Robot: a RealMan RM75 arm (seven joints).
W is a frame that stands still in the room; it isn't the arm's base.
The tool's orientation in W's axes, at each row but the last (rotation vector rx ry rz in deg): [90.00 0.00 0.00]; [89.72 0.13 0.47]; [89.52 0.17 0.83]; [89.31 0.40 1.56]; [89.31 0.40 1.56]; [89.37 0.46 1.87]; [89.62 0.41 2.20]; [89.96 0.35 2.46]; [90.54 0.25 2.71]
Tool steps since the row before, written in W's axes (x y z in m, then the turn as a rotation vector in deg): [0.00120 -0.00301 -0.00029 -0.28 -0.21 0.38]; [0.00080 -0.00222 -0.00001 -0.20 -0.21 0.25]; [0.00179 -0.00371 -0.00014 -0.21 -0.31 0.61]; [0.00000 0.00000 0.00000 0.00 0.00 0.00]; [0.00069 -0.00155 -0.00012 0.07 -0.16 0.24]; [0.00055 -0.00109 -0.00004 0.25 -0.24 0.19]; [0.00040 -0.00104 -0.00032 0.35 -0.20 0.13]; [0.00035 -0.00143 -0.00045 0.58 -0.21 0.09]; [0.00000 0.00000 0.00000 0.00 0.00 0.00]
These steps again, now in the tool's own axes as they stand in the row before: [0.00120 -0.00029 0.00301 -0.28 0.38 0.21]; [0.00079 -0.00002 0.00223 -0.20 0.25 0.21]; [0.00175 -0.00018 0.00373 -0.21 0.61 0.31]; [0.00000 0.00000 0.00000 0.00 0.00 0.00]; [0.00065 -0.00015 0.00156 0.07 0.24 0.16]; [0.00052 -0.00006 0.00110 0.25 0.18 0.25]; [0.00036 -0.00033 0.00105 0.35 0.12 0.21]; [0.00029 -0.00046 0.00144 0.58 0.08 0.23]; [0.00000 0.00000 0.00000 0.00 0.00 0.00]
